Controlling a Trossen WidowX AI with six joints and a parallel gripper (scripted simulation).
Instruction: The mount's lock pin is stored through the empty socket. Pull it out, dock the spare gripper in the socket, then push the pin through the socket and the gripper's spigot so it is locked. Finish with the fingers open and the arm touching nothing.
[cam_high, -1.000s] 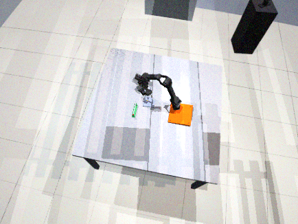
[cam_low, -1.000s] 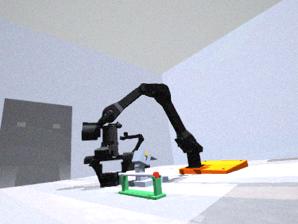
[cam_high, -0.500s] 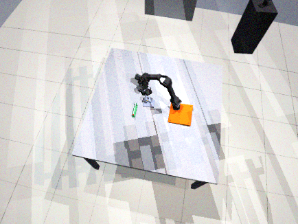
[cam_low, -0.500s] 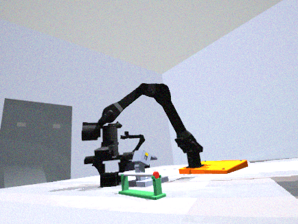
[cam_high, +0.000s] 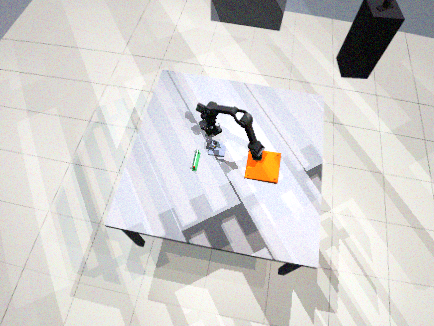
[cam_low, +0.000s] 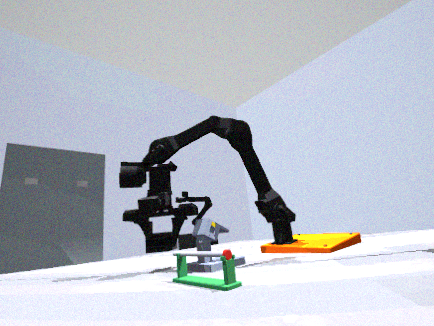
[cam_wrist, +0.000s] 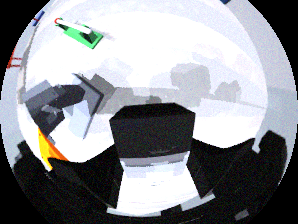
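My gripper tip is 1 cm to the left of the spare gripper, 1 cm below it and 1 cm past it. Round my gripper tip: green rack 22 cm to the left, 9 cm ahead, 3 cm below; then grey mount 14 cm to the left, 3 cm behind.
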